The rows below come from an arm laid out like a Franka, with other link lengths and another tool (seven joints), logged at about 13 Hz.
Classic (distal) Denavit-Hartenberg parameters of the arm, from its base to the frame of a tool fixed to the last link. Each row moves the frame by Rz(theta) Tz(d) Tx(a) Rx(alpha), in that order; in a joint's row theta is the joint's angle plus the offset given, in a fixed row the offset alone. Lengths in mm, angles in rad.
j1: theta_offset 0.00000  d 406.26  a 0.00  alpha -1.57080
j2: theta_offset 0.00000  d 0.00  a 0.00  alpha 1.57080
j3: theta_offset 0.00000  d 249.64  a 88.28  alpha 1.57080
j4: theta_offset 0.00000  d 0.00  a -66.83  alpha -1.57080
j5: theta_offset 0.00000  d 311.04  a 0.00  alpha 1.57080
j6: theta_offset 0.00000  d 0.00  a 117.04  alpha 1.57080
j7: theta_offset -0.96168  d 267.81  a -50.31  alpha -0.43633
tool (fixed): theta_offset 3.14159  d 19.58  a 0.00  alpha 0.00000
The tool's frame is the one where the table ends.
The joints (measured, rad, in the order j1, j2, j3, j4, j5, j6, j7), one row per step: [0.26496, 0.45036, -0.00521, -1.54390, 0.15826, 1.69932, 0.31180]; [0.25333, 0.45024, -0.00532, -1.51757, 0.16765, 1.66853, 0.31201]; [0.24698, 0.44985, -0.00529, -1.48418, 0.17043, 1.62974, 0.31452]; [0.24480, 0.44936, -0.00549, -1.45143, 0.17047, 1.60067, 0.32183]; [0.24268, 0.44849, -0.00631, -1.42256, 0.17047, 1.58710, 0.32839]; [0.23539, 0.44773, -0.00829, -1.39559, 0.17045, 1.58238, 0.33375]
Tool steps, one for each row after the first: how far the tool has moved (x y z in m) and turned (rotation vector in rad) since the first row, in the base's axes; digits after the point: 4 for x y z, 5 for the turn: [0.0012, -0.0024, 0.0084, 0.00916, 0.00648, -0.01110]; [0.0019, -0.0038, 0.0192, 0.01211, 0.01226, -0.01479]; [0.0043, -0.0036, 0.0298, 0.01247, 0.00885, -0.01937]; [0.0099, -0.0033, 0.0394, 0.01479, -0.00636, -0.02609]; [0.0181, -0.0060, 0.0485, 0.01814, -0.02848, -0.03926]
